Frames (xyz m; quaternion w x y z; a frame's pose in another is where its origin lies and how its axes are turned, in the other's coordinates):
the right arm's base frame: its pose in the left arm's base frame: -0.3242 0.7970 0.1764 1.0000 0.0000 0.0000 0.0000
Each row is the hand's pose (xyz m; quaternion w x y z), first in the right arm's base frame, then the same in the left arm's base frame.
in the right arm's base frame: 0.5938 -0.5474 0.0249 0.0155 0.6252 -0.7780 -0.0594
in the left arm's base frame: 0.2696 0.2496 0.2013 0.0155 0.6252 -0.7780 -0.0594
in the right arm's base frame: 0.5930 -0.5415 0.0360 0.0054 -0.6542 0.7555 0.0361
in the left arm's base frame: 0.2688 0.2555 0.2124 0.0054 -0.6542 0.7555 0.0361
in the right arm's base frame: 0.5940 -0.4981 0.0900 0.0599 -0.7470 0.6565 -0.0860
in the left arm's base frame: 0.2698 0.2989 0.2664 0.0599 -0.7470 0.6565 -0.0860
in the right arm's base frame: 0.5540 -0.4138 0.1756 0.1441 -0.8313 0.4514 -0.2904
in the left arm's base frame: 0.2298 0.3832 0.3520 0.1441 -0.8313 0.4514 -0.2904
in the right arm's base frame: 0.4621 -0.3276 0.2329 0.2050 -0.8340 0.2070 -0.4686
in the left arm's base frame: 0.1379 0.4694 0.4093 0.2050 -0.8340 0.2070 -0.4686
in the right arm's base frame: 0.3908 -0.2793 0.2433 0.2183 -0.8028 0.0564 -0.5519
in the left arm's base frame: 0.0666 0.5177 0.4197 0.2183 -0.8028 0.0564 -0.5519
